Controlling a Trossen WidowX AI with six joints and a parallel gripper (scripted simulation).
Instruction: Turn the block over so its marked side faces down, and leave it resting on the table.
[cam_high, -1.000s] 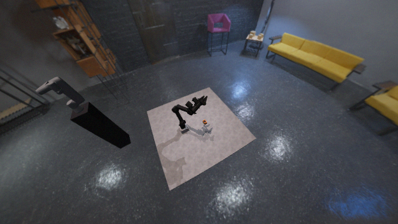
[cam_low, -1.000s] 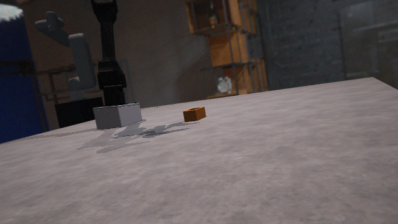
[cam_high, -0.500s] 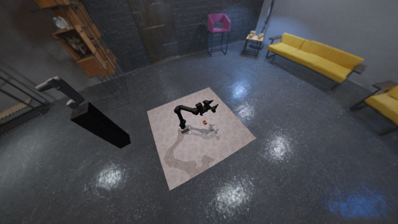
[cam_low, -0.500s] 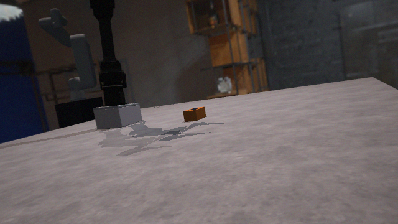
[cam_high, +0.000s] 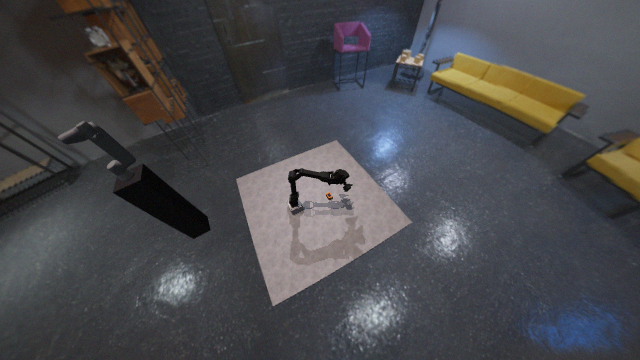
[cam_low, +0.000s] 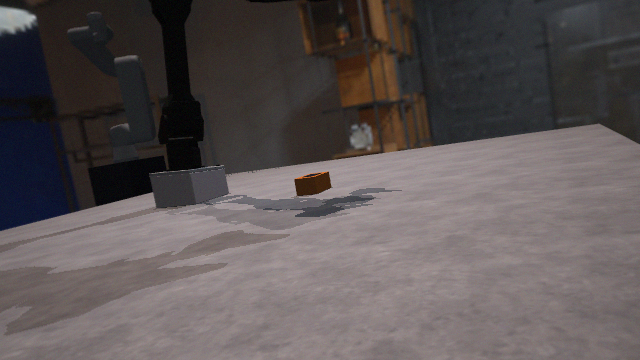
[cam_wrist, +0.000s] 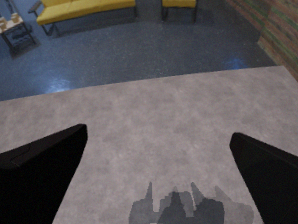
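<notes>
The orange block is 270 mm below my gripper tip, 130 mm behind it and 110 mm to the left of it.
</notes>
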